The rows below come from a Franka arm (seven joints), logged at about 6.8 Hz.
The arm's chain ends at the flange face. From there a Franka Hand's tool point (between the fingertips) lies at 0.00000 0.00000 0.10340 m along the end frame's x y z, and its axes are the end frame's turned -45 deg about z.
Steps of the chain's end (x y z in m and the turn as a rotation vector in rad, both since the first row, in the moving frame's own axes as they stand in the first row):
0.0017 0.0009 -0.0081 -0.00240 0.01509 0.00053
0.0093 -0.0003 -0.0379 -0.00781 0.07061 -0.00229
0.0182 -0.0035 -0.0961 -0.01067 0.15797 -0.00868
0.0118 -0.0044 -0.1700 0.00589 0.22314 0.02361
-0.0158 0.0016 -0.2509 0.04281 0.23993 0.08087
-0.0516 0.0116 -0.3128 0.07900 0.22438 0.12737
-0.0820 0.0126 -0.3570 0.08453 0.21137 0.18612
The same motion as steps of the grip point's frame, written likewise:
0.0015 0.0031 -0.0081 -0.01237 0.00897 0.00053
0.0114 0.0121 -0.0382 -0.05545 0.04441 -0.00229
0.0261 0.0226 -0.0974 -0.11925 0.10416 -0.00868
0.0279 0.0212 -0.1726 -0.15362 0.16195 0.02361
0.0076 0.0050 -0.2540 -0.13938 0.19993 0.08087
-0.0234 -0.0164 -0.3157 -0.10280 0.21452 0.12737
-0.0464 -0.0379 -0.3597 -0.08969 0.20923 0.18612

